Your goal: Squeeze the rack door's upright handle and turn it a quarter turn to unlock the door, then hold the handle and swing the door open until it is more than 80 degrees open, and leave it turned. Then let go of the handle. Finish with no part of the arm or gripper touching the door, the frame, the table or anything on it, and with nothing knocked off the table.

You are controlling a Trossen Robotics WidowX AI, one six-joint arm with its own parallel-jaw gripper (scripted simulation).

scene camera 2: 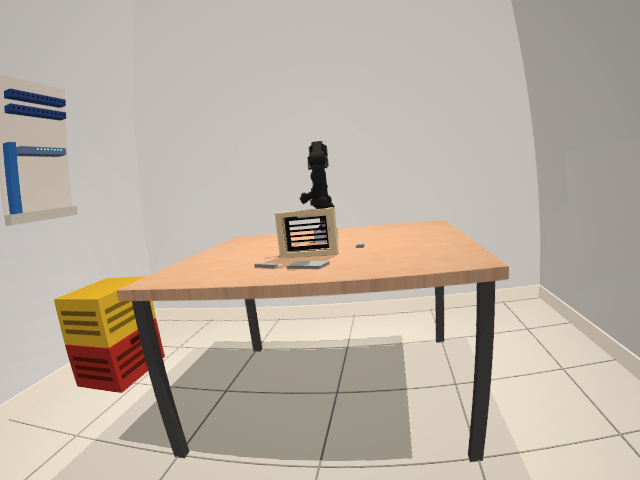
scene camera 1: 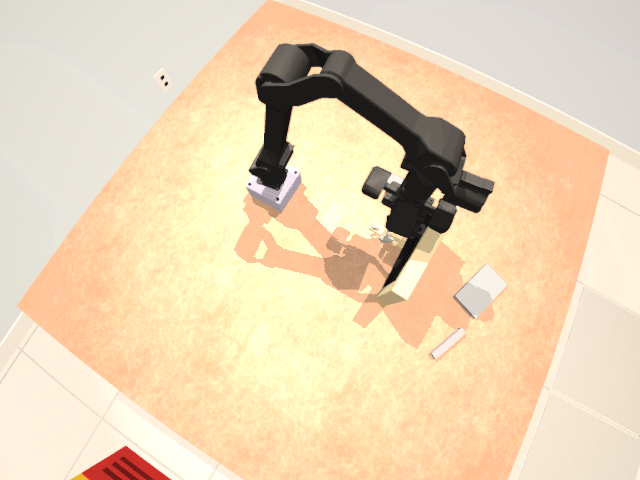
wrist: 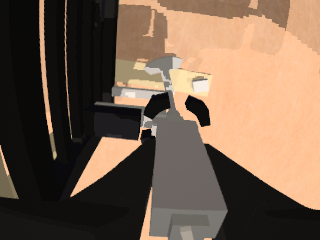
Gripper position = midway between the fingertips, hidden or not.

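Note:
A slatted door point(scene camera 2: 323, 228) point(scene camera 1: 409, 246) point(wrist: 91, 44) is visible to me. My gripper point(scene camera 1: 398, 213) point(wrist: 177, 149) can be seen as well.

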